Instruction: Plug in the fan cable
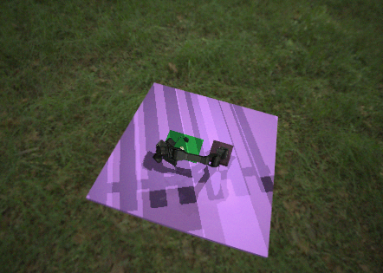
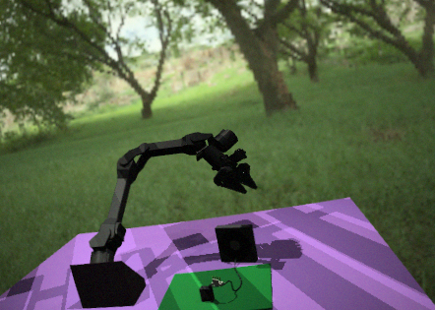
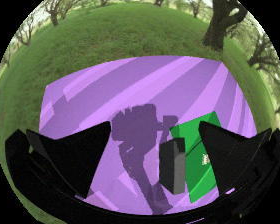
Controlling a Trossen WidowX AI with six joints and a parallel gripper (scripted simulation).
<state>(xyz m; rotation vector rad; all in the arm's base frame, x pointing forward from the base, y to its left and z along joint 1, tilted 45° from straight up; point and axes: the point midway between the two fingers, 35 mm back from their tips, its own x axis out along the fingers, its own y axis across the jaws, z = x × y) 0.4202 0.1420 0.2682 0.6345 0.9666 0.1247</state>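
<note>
My gripper tip is 110 mm past the black plug, 300 mm to the left of it and 190 mm above it. The rest, counted from my gripper tip: green board (100 mm behind, 240 mm to the right, 230 mm below); then black fan (70 mm behind, 70 mm to the right, 150 mm below).
</note>
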